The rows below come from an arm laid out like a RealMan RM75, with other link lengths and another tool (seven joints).
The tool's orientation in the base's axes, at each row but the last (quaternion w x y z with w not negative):
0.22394, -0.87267, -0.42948, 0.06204
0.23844, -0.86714, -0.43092, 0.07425
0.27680, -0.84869, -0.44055, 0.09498
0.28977, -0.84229, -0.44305, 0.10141
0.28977, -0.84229, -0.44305, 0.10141
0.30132, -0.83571, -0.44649, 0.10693
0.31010, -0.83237, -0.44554, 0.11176
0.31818, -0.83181, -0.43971, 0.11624
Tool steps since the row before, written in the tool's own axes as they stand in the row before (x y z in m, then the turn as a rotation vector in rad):
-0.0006, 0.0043, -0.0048, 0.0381, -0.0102, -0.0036
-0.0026, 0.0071, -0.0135, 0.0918, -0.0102, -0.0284
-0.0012, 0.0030, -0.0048, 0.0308, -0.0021, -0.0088
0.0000, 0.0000, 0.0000, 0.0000, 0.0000, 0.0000
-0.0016, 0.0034, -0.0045, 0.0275, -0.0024, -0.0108
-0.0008, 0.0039, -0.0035, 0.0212, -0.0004, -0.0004
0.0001, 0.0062, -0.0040, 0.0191, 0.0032, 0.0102
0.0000, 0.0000, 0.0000, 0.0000, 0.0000, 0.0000
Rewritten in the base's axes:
0.0042, -0.0044, 0.0023, 0.0175, 0.0338, 0.0109
0.0080, -0.0104, 0.0082, 0.0589, 0.0672, 0.0368
0.0033, -0.0042, 0.0022, 0.0204, 0.0222, 0.0110
0.0000, 0.0000, 0.0000, 0.0000, 0.0000, 0.0000
0.0033, -0.0046, 0.0015, 0.0191, 0.0189, 0.0125
0.0038, -0.0037, 0.0004, 0.0122, 0.0172, 0.0025
0.0061, -0.0041, -0.0007, 0.0085, 0.0184, -0.0082
0.0000, 0.0000, 0.0000, 0.0000, 0.0000, 0.0000

